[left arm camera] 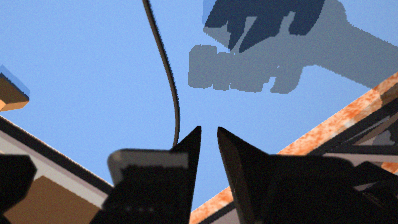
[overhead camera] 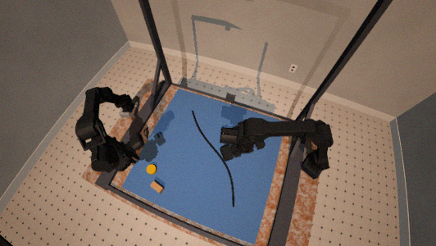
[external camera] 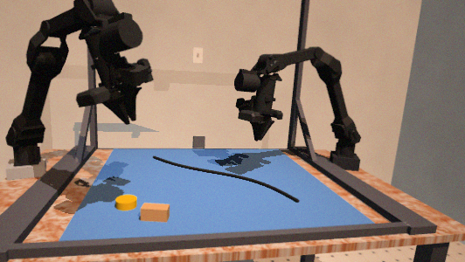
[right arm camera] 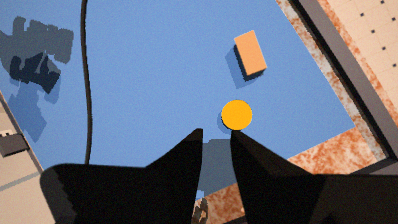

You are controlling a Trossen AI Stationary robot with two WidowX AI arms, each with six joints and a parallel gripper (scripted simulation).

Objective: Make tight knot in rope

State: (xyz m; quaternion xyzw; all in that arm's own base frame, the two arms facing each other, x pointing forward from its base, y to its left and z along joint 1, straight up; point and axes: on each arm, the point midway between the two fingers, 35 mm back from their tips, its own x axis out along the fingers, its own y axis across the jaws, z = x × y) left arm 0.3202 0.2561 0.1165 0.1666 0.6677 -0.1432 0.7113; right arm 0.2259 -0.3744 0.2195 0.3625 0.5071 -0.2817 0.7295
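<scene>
Right now my left hand is 10 mm short of the blue mat, 150 mm to the left of it and 160 mm above it. From my left hand the other things lie so: yellow disc: 190 mm ahead, 400 mm to the right, 140 mm below; then orange block: 270 mm ahead, 330 mm to the right, 140 mm below.
</scene>
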